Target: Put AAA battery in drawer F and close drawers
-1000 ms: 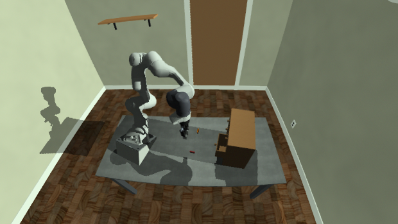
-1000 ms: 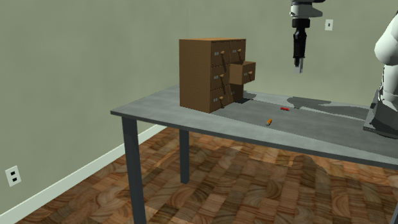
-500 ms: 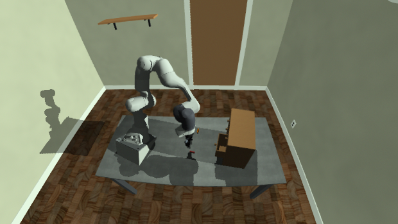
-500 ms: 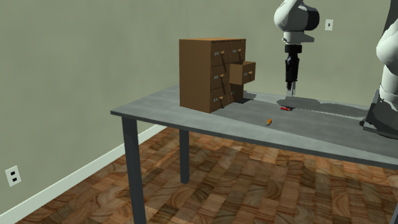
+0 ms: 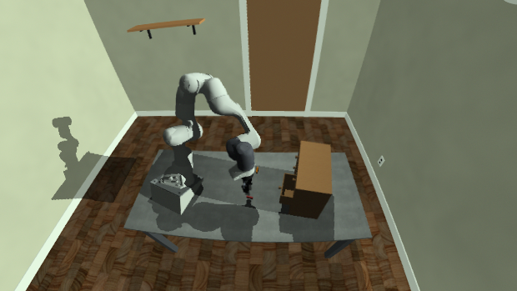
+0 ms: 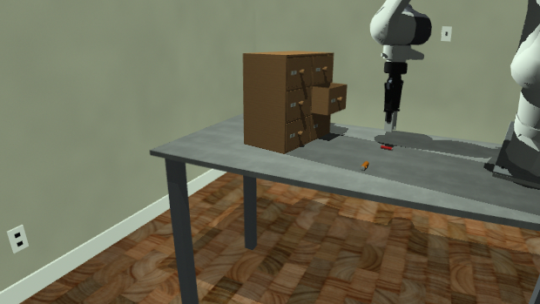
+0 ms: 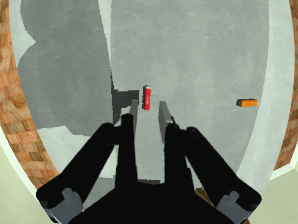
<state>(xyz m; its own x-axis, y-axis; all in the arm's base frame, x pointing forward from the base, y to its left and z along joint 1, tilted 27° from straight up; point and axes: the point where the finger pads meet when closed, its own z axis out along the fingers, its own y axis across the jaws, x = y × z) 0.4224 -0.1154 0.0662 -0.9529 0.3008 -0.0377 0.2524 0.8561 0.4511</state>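
My hand is 10 cm above the small red object. The rest, counted from my hand: orange AAA battery: 21 cm to the left, 10 cm below, 5 cm ahead; drawer: 27 cm ahead, 4 cm to the right, 3 cm above.
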